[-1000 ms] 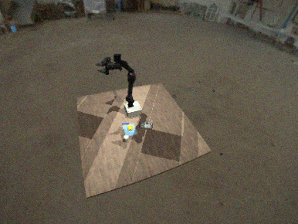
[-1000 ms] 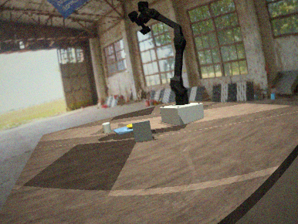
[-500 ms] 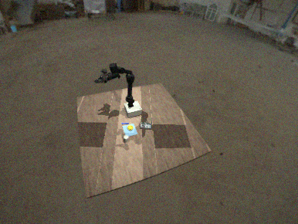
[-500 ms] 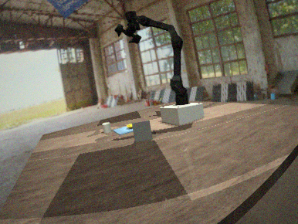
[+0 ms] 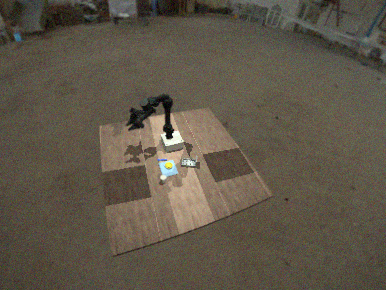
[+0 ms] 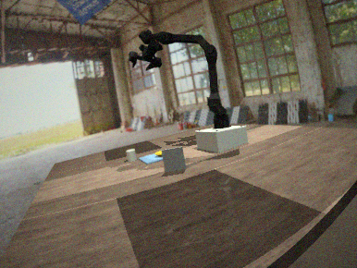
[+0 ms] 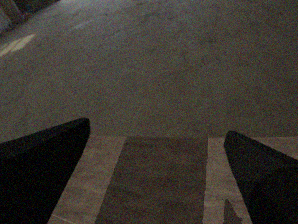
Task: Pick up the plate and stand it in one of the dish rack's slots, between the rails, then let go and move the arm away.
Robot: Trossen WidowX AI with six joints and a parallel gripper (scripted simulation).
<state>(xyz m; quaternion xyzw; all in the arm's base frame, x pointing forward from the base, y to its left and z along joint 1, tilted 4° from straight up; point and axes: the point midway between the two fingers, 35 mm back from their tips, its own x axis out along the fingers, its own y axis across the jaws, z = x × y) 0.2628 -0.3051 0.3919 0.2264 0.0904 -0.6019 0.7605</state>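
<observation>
Now: gripper tip 3 cm short of the yellow plate, 28 cm to the right of it and 44 cm above it. The rest, counted from my gripper tip: white cup: 16 cm ahead, 20 cm to the left, 43 cm below; then grey dish rack: 5 cm ahead, 46 cm to the left, 43 cm below.
</observation>
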